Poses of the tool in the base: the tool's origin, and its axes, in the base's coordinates. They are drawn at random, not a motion.
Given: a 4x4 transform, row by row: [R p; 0 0 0 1], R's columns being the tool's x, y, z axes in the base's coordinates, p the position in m. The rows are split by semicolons.
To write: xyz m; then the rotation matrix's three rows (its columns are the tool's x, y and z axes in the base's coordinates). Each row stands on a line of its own. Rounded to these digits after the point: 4 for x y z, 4 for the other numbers.
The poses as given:
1: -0.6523 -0.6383 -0.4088 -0.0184; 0.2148 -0.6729 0.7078 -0.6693; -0.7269 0.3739 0.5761 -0.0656; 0 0 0 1
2: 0.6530 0.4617 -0.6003 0.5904; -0.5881 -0.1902 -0.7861 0.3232; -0.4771 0.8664 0.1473 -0.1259; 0 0 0 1
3: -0.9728 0.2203 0.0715 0.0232; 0.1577 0.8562 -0.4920 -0.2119; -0.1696 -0.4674 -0.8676 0.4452; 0 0 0 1
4: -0.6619 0.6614 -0.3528 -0.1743; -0.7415 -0.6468 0.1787 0.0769; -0.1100 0.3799 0.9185 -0.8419; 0 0 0 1
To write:
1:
-0.0184 -0.6693 -0.0656
-0.6523 -0.6383 -0.4088
0.2148 -0.6729 0.7078
-0.7269 0.3739 0.5761

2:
0.5904 0.3232 -0.1259
0.6530 0.4617 -0.6003
-0.5881 -0.1902 -0.7861
-0.4771 0.8664 0.1473

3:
0.0232 -0.2119 0.4452
-0.9728 0.2203 0.0715
0.1577 0.8562 -0.4920
-0.1696 -0.4674 -0.8676

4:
-0.1743 0.0769 -0.8419
-0.6619 0.6614 -0.3528
-0.7415 -0.6468 0.1787
-0.1100 0.3799 0.9185

